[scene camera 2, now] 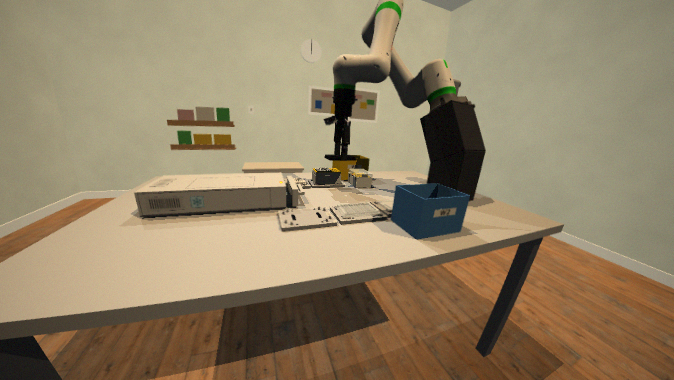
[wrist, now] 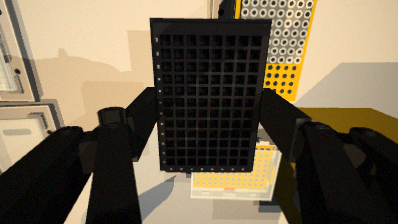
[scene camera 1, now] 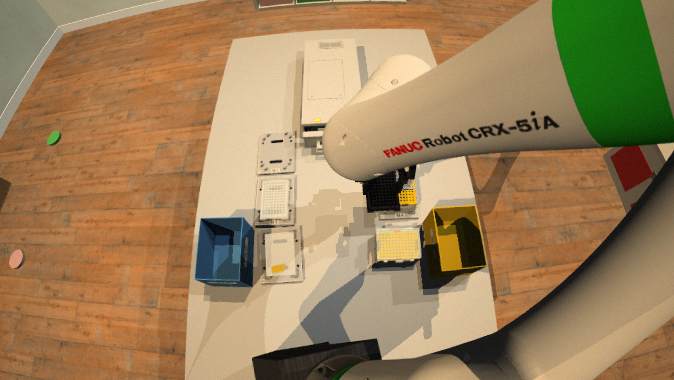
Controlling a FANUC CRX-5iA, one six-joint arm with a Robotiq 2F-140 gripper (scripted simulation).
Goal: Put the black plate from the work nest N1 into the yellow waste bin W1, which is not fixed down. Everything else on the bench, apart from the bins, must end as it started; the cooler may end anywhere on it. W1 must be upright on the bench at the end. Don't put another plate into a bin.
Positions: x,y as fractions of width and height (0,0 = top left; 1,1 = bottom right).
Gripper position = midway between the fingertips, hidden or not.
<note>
I see my gripper (scene camera 2: 0.51,0.42), a black plate (scene camera 1: 0.58,0.52), a blue bin (scene camera 1: 0.33,0.65), a long cooler (scene camera 2: 0.31,0.51), a white plate (scene camera 1: 0.41,0.52) and a lidded plate (scene camera 1: 0.42,0.66).
The black plate shows as well in the wrist view (wrist: 0.52,0.48). The blue bin shows as well in scene camera 2 (scene camera 2: 0.63,0.55). The long cooler shows as well in scene camera 1 (scene camera 1: 0.49,0.21). The wrist view misses the blue bin: it is out of frame. The wrist view misses the long cooler: it is out of frame.
</note>
